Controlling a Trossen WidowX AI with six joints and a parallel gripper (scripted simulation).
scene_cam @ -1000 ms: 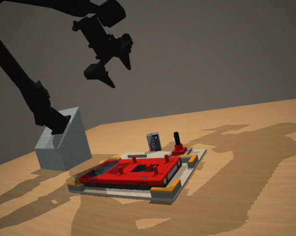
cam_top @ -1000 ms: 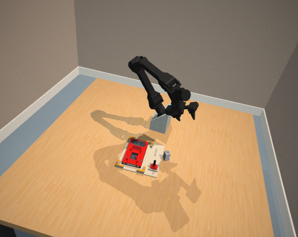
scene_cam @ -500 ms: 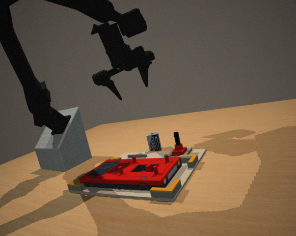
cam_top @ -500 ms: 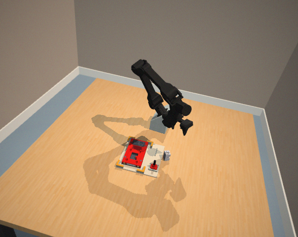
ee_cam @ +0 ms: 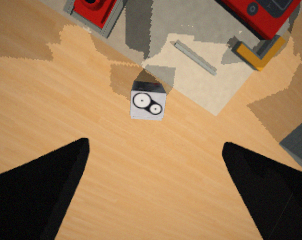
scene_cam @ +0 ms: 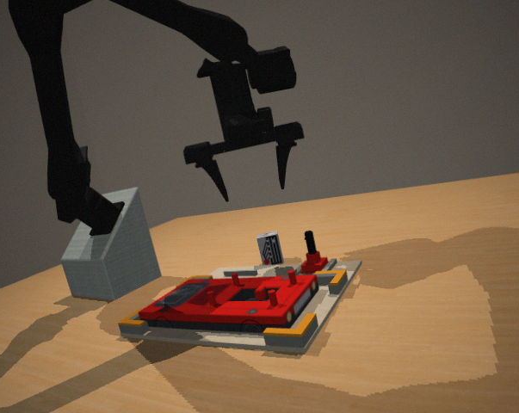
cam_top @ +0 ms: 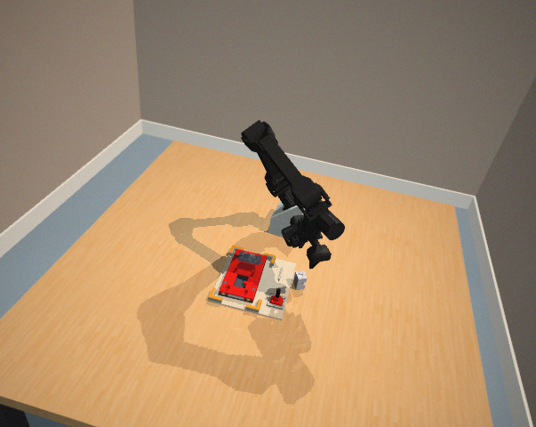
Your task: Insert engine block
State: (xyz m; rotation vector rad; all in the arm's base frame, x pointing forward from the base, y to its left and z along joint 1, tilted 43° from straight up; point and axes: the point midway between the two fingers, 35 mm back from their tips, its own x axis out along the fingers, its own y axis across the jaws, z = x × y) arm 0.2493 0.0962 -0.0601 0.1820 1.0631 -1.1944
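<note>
Right now the grey engine block is 9 cm below my gripper tip and 1 cm ahead of it. From my gripper tip the other things lie so: pale base plate (15 cm to the right, 10 cm below, 6 cm ahead).
</note>
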